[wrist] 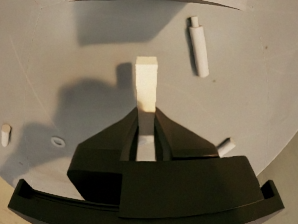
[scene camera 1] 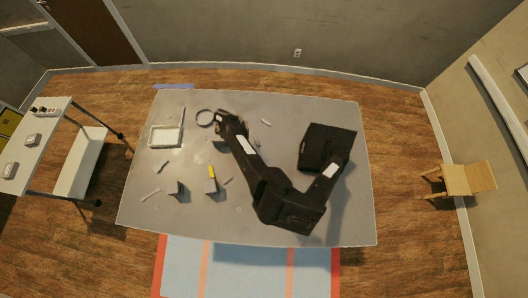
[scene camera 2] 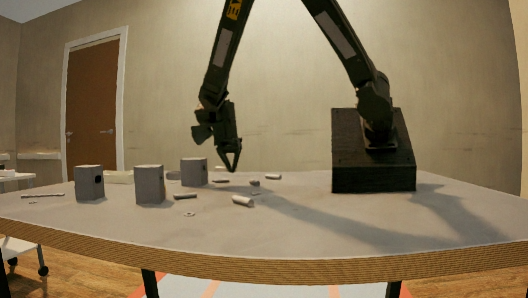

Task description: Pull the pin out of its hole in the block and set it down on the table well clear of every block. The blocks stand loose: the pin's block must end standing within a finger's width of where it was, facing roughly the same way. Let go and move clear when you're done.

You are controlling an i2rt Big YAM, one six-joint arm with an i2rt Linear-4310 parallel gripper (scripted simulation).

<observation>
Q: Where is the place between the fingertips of my gripper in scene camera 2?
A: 232,172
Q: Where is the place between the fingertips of my gripper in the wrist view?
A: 146,113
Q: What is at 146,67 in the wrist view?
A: A white pin.
</observation>
